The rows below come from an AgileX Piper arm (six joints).
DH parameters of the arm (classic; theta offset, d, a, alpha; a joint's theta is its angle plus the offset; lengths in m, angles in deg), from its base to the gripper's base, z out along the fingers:
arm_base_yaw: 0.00 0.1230 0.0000 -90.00
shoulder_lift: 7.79 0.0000 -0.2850 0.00
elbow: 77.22 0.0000 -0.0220 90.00
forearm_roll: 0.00 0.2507 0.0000 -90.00
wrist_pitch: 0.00 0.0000 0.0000 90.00
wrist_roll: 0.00 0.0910 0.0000 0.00
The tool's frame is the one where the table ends.
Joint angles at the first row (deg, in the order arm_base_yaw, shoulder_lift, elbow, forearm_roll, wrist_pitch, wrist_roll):
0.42 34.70 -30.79 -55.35 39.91 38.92
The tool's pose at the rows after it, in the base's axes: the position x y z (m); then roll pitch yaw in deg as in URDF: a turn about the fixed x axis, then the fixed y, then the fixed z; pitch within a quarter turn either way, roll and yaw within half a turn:
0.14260 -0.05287 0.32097 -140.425 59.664 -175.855
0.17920 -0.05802 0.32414 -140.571 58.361 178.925
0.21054 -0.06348 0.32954 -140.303 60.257 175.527
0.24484 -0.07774 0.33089 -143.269 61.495 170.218
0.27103 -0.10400 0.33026 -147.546 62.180 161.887
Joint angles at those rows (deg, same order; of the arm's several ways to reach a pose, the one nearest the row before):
0.42 44.70 -36.36 -59.62 43.39 48.77
0.42 54.90 -41.43 -64.85 46.09 56.94
-0.29 62.58 -46.38 -69.68 46.99 64.35
-3.96 70.54 -52.22 -71.38 44.69 68.36
-9.34 77.45 -58.08 -71.25 42.86 70.48

